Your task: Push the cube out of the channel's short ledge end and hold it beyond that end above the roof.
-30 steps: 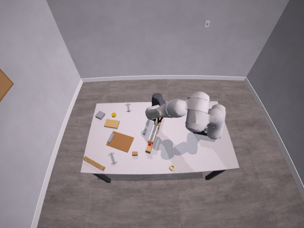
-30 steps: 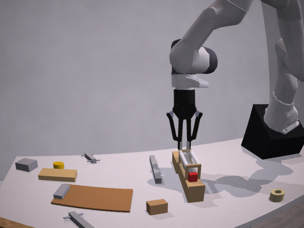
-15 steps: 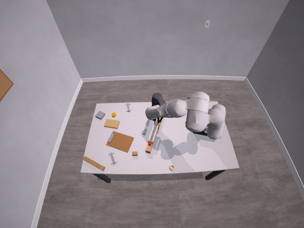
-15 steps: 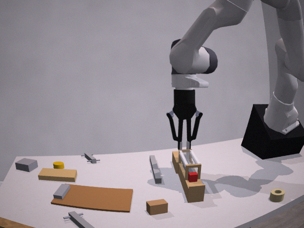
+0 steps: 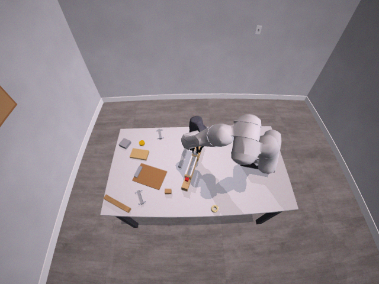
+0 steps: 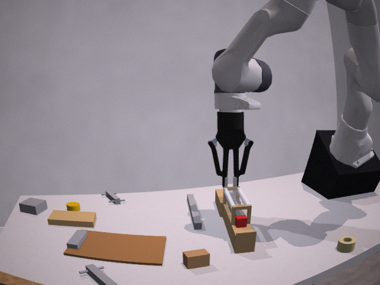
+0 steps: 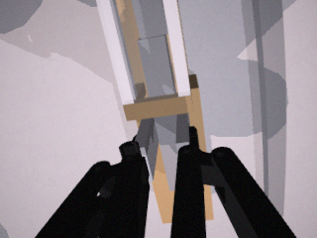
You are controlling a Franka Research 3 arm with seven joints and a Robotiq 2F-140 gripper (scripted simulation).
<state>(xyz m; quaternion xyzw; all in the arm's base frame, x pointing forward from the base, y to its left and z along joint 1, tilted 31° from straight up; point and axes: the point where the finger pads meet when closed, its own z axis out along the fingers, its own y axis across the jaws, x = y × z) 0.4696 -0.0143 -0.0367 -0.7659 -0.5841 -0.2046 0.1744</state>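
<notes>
My hand is 5 cm short of the red cube, 22 cm to the right of it and 3 cm above it. Round my hand: tan wooden block 19 cm ahead, 30 cm to the left, 7 cm below; long grey bar 9 cm ahead, 5 cm to the right, 7 cm below; tan wooden channel 3 cm ahead, 11 cm to the left, 3 cm below.
</notes>
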